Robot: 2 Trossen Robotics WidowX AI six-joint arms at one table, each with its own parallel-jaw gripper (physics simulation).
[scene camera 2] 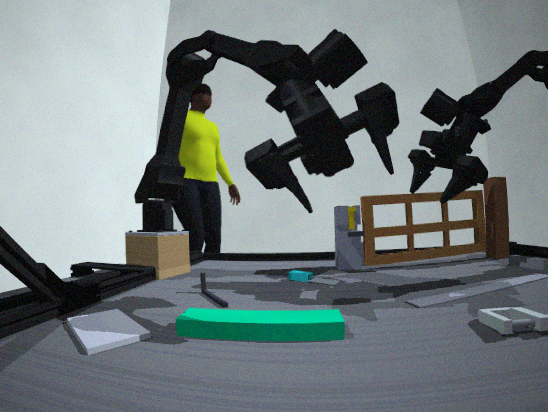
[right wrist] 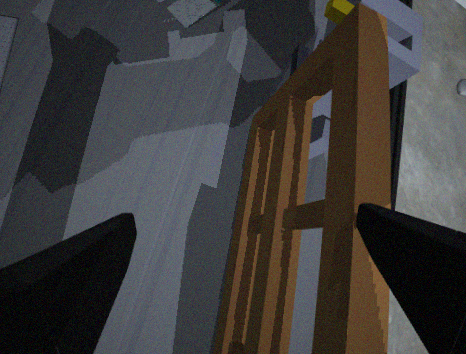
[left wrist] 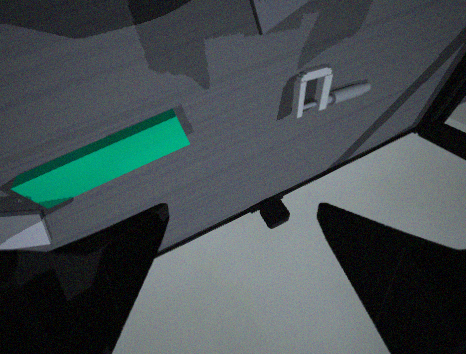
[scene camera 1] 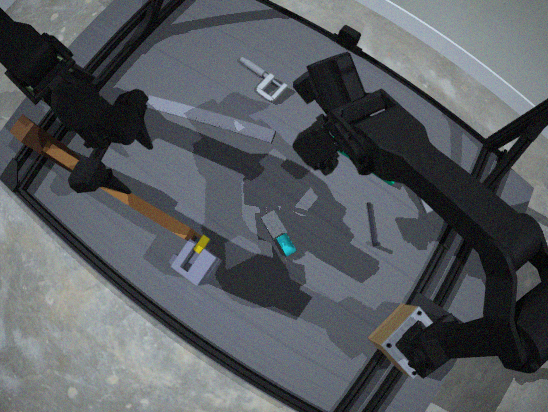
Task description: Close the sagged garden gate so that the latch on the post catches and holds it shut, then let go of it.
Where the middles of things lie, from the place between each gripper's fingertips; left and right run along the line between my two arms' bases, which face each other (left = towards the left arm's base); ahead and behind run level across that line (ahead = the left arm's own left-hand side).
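My right gripper sits 6 cm above the wooden gate (scene camera 2: 369,233), 5 cm short of it and 1 cm to the left of it.
My left hand, meanwhile, is 22 cm to the left of that same wooden gate, 34 cm short of it, and it's 5 cm above the gate.
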